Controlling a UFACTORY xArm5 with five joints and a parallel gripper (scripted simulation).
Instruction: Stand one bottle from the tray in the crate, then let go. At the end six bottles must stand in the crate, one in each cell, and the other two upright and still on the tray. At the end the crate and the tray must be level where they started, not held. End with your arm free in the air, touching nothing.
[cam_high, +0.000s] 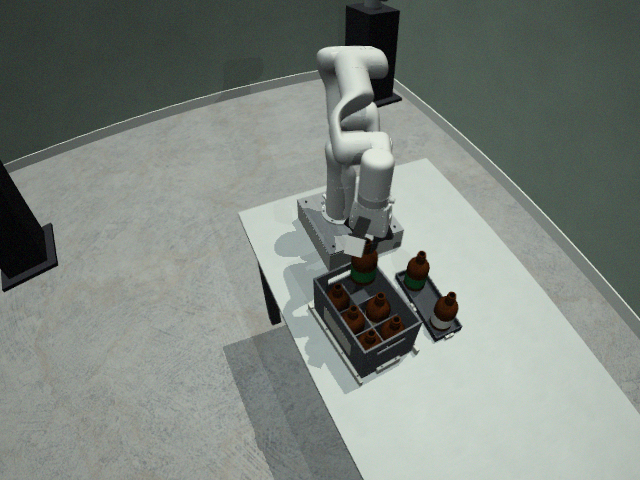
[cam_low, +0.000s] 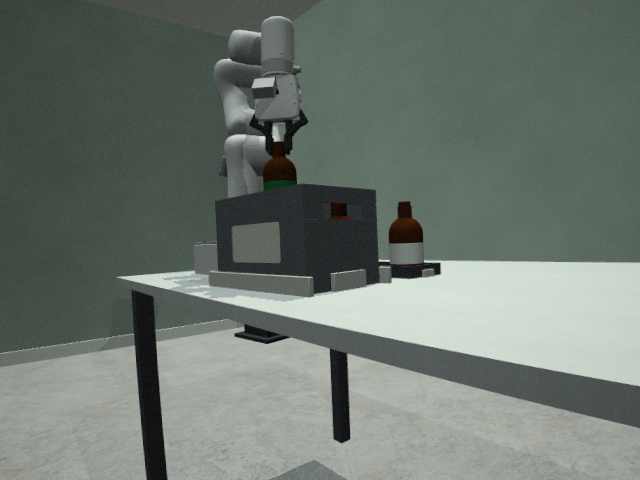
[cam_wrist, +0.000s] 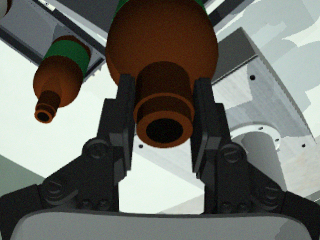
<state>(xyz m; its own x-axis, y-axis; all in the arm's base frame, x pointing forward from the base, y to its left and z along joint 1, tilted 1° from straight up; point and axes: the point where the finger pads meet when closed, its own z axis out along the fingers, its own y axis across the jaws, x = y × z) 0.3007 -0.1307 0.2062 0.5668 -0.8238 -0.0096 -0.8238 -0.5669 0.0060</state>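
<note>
My gripper is now 9 cm short of the dark grey crate, 5 cm to the left of it and 22 cm above it. From my hand the other things lie so: dark tray 12 cm ahead, 19 cm to the left, 29 cm below.
</note>
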